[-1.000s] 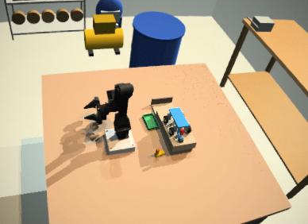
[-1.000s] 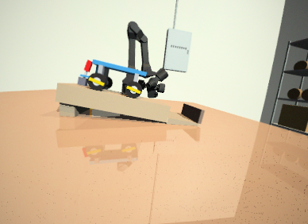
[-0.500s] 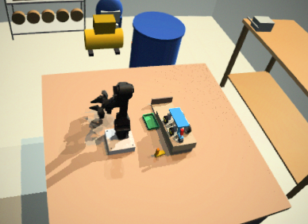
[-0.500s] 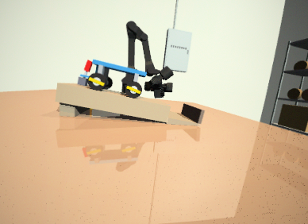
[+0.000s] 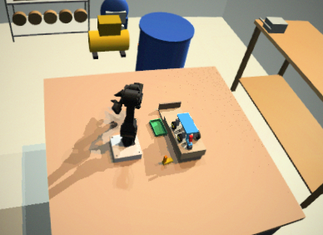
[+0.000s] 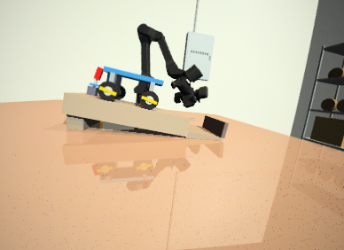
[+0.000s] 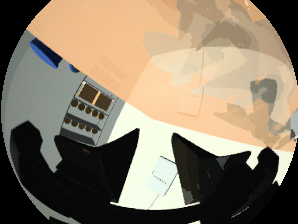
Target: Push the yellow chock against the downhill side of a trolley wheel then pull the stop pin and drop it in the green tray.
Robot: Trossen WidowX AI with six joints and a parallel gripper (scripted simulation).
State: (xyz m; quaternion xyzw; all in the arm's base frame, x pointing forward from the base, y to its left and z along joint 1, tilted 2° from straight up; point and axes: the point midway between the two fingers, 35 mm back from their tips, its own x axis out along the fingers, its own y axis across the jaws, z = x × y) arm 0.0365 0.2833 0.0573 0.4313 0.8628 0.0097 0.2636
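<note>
My gripper tip is 480 mm to the left of the red-headed stop pin, 270 mm short of it and 40 mm below it. From my gripper tip the other things lie so: yellow chock (480 mm to the right, 150 mm ahead, 70 mm below); then blue-decked trolley (380 mm to the right, 310 mm ahead, 20 mm above).
</note>
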